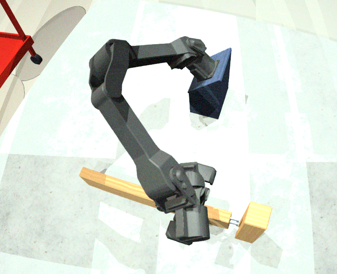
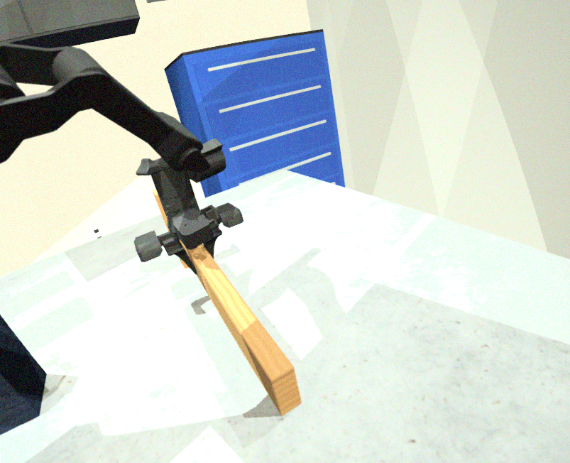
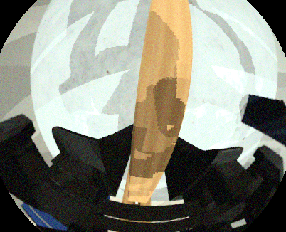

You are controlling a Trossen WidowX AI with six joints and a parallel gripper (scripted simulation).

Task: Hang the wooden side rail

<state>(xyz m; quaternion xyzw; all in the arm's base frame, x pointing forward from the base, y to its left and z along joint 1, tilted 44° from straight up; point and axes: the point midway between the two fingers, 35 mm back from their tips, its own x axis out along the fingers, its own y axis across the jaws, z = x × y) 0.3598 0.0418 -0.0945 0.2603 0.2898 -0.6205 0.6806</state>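
The wooden headboard post is 140 mm to the left of my gripper tip, 40 mm above it and 10 mm behind it.
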